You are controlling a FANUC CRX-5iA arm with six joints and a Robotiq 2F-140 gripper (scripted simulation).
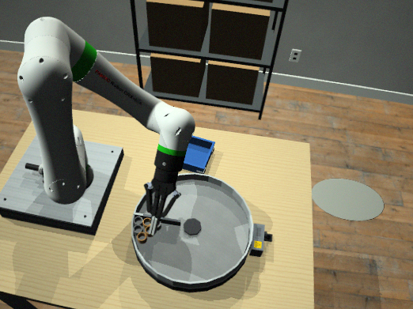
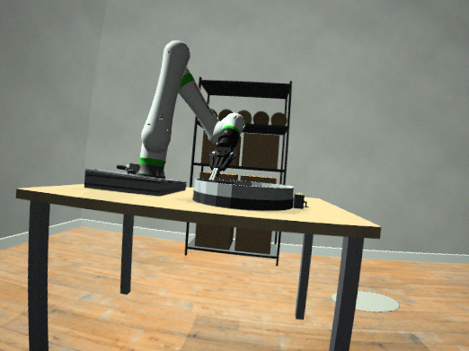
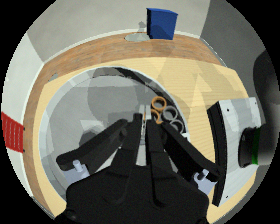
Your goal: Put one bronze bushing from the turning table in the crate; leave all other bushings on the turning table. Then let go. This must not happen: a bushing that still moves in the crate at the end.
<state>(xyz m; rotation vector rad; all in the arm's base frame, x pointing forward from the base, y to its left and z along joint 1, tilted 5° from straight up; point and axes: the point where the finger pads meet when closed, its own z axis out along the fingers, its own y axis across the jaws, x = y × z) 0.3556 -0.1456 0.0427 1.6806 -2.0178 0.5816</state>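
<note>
Right now the blue crate is 4 cm ahead of my hand, 39 cm to the left of it and 8 cm below it. From my hand the other things lie so: round grey turning table: 12 cm ahead, 4 cm to the left, 5 cm below.
</note>
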